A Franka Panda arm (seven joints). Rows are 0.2 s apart.
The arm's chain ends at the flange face. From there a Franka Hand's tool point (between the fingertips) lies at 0.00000 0.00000 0.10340 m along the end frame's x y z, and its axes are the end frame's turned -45 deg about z.
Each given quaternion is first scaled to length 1.
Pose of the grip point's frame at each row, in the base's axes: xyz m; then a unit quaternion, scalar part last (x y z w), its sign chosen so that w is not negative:
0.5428, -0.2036, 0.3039, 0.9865, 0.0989, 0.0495, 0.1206
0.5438, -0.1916, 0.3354, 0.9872, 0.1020, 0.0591, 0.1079
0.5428, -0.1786, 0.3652, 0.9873, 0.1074, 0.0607, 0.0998
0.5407, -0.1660, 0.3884, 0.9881, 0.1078, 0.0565, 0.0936
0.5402, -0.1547, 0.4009, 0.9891, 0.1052, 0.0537, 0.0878
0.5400, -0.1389, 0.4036, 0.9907, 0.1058, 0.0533, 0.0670
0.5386, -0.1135, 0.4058, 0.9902, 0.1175, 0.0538, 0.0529
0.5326, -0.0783, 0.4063, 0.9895, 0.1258, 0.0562, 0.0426
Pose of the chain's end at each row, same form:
0.5302, -0.1800, 0.4038, 0.9493, -0.2862, 0.0919, 0.0925
0.5295, -0.1708, 0.4357, 0.9510, -0.2835, 0.0959, 0.0771
0.5282, -0.1596, 0.4658, 0.9533, -0.2786, 0.0943, 0.0690
0.5271, -0.1481, 0.4893, 0.9542, -0.2785, 0.0880, 0.0649
0.5273, -0.1379, 0.5021, 0.9541, -0.2813, 0.0832, 0.0606
0.5276, -0.1263, 0.5055, 0.9558, -0.2814, 0.0749, 0.0415
0.5263, -0.1040, 0.5080, 0.9598, -0.2704, 0.0699, 0.0283
0.5200, -0.0710, 0.5087, 0.9624, -0.2625, 0.0682, 0.0179

